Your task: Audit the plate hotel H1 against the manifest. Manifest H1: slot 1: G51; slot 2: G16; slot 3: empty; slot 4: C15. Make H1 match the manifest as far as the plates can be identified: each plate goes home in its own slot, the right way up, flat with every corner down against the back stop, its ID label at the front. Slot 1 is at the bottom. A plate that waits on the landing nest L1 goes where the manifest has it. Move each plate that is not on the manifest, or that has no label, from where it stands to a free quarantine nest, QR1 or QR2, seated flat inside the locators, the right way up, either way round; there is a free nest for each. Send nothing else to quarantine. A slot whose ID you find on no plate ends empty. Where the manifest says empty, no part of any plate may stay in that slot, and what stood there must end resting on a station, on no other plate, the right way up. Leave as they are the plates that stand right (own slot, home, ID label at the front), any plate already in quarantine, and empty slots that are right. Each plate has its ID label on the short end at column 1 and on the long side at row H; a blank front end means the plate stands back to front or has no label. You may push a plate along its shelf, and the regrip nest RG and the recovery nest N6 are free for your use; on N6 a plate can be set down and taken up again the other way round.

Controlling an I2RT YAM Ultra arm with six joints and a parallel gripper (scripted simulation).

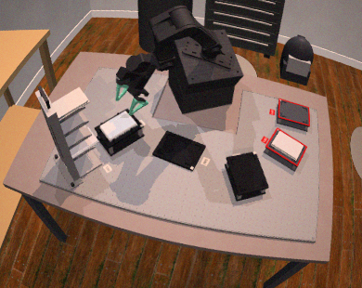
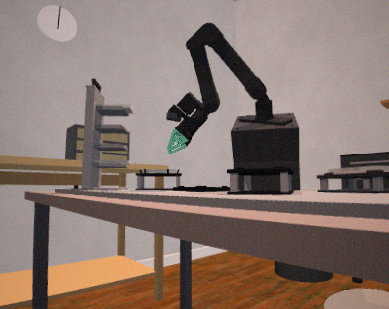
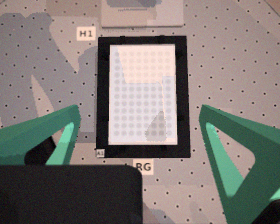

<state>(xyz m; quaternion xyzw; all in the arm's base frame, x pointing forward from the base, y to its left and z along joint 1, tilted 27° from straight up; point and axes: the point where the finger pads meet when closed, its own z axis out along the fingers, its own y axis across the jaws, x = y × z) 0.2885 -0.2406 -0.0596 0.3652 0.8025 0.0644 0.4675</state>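
Now: hand 3 cm short of the black regrip nest, 2 cm to the left of it and 10 cm above it. Also, from my hand: recovery nest N6: 3 cm ahead, 22 cm to the left, 15 cm below; then RG label: 6 cm behind, 4 cm to the left, 15 cm below; then H1 tag: 18 cm ahead, 1 cm to the right, 15 cm below.
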